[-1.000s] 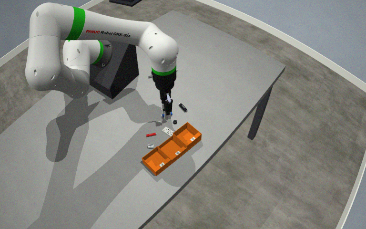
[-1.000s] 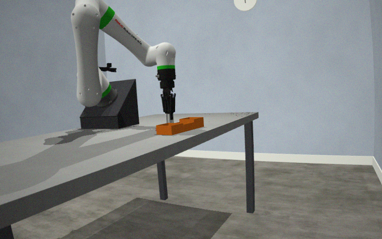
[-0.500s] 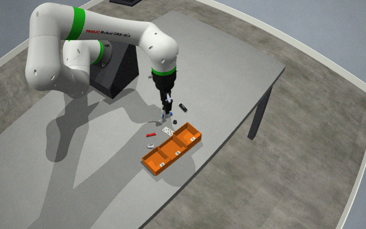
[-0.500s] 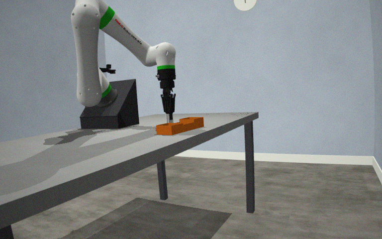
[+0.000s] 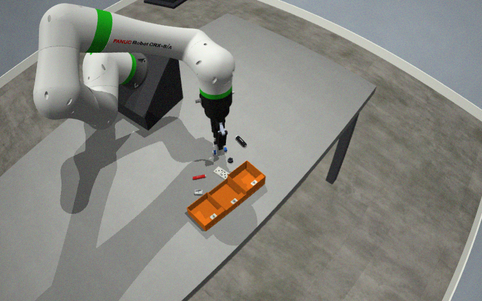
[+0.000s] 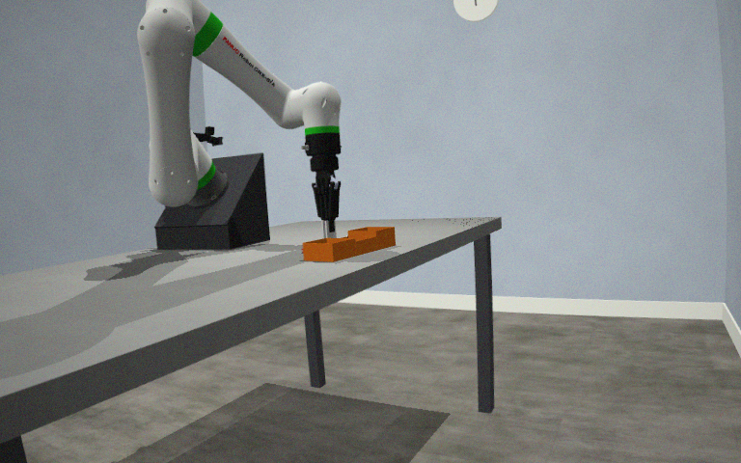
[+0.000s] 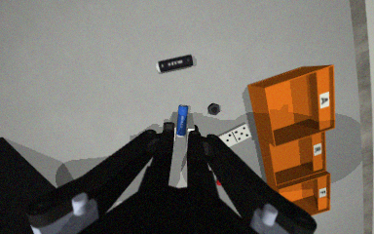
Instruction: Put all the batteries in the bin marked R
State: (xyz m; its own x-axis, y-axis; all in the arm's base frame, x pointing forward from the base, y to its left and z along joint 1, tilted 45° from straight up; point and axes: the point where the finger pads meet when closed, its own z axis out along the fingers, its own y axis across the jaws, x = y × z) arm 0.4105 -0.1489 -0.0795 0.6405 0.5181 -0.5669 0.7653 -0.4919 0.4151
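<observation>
Right now my hand is 12 cm short of the orange bin, 14 cm to the left of it and 1 cm above it. Also, from my hand: black nut (5 cm ahead, 1 cm to the right, 3 cm below); then black battery (4 cm ahead, 7 cm to the left, 3 cm below); then blue battery (3 cm below).
</observation>
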